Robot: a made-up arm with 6 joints.
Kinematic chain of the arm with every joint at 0, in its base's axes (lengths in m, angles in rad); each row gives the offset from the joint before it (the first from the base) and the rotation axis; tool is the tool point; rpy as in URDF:
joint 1: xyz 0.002 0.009 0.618 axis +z
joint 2: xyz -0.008 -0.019 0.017 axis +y
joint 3: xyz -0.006 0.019 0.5 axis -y
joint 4: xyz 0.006 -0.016 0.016 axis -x
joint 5: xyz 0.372 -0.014 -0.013 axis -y
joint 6: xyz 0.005 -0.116 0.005 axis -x
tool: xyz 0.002 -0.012 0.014 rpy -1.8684 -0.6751 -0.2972
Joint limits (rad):
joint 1: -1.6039..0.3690
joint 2: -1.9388..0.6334
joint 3: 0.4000..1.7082
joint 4: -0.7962..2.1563
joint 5: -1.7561..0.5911
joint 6: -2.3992..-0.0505
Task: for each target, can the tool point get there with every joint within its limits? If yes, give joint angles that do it. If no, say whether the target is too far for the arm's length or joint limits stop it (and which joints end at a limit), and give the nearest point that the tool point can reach.
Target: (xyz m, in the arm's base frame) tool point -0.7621 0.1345 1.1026
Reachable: yes | joints -0.3541 -0.9496 1.4984 0.4254 0.3734 -0.2992
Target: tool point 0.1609 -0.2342 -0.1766
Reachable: no: joint limits stop it (at a limit: joint 1, joint 2, joint 3, joint 5) | nearest point -0.6488 -0.3102 0.1350 | short by 0.871 m
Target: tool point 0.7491 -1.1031 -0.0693
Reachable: no: too far | nearest point 0.3657 -0.5324 0.8515 | short by 1.149 m
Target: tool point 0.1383 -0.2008 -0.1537
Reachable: no: joint limits stop it (at a limit: joint 1, joint 2, joint 3, joint 5) | nearest point -0.6498 -0.3049 0.1341 | short by 0.845 m
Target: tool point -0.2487 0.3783 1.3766
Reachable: yes | joints -0.9859 -0.7842 0.5890 1.8041 -1.3930 -1.9216
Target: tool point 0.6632 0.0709 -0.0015
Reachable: no: joint limits stop it (at a limit: joint 2, joint 3, joint 4, joint 5) | nearest point 0.6459 0.0693 0.8499 | short by 0.852 m
